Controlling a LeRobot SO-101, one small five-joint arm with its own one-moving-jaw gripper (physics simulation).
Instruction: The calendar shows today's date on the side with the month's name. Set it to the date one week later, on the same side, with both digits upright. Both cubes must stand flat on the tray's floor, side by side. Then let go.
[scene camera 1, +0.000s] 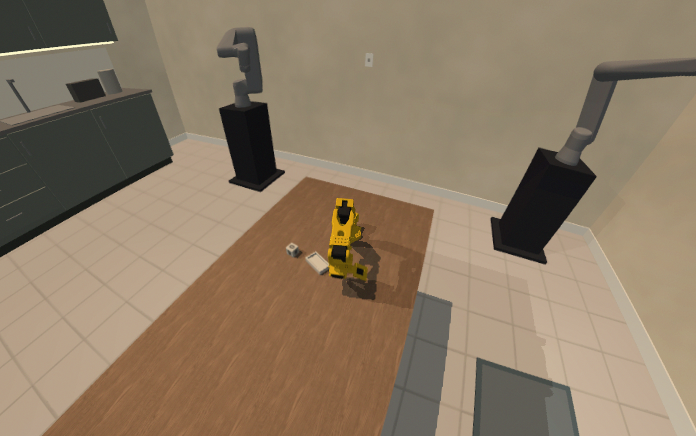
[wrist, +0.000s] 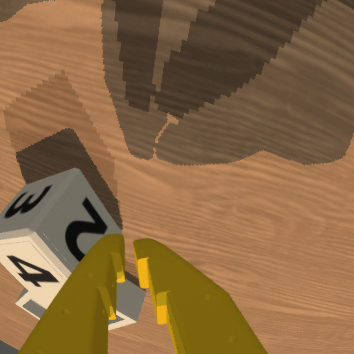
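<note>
A white cube (wrist: 35, 250) shows a 4 on its upper face and a 3 and a 2 on grey-shaded sides, at the left in the wrist view; the arm hides it in the scene view. Another cube (scene camera 1: 292, 250) lies on the table left of the tray. The white tray (scene camera 1: 317, 262) (wrist: 126, 322) lies beside the arm; its inside looks empty in the scene view, and part of it shows behind the jaws in the wrist view. My gripper (wrist: 129, 241) is shut and empty, its left jaw overlapping the first cube's 2 face in view. Contact is unclear.
The yellow arm (scene camera 1: 341, 236) stands over the wooden table (scene camera 1: 256, 328), close to the tray's right end. Its shadow falls on the wood to the right. Two grey arms stand on black pedestals (scene camera 1: 250, 146) (scene camera 1: 545, 205) beyond the table.
</note>
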